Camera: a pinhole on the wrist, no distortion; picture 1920 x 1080 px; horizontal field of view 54.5 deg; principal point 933.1 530.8 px. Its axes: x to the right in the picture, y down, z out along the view. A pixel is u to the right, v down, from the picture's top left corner.
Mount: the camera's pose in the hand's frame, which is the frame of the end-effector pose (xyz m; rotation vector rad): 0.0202 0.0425 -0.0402 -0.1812 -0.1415 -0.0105
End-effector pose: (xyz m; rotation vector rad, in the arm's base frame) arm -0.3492 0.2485 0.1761 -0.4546 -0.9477 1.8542
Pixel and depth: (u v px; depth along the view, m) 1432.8 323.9 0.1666
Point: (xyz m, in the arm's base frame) -0.4872 0.2178 0.2204
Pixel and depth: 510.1 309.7 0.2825
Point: -0.4995 0.0657 0.2672
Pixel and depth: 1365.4 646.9 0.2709
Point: -0.5856 0.1690 0.2407
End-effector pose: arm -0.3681 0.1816 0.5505 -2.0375 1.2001 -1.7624
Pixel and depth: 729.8 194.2 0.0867
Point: -0.3460 0.1388 0.5106
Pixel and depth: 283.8 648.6 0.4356
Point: -0.1064 0.0876 0.2211
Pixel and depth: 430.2 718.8 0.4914
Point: -0.0733 0.0404 0.1957
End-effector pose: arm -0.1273 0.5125 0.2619 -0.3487 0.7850 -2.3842
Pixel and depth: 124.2 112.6 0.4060
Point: 0.1949 0.4700 0.5077
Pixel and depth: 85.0 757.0 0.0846
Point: -0.0586 0.4710 0.2465
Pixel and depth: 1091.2 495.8 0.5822
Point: 0.1662 0.1894 0.6013
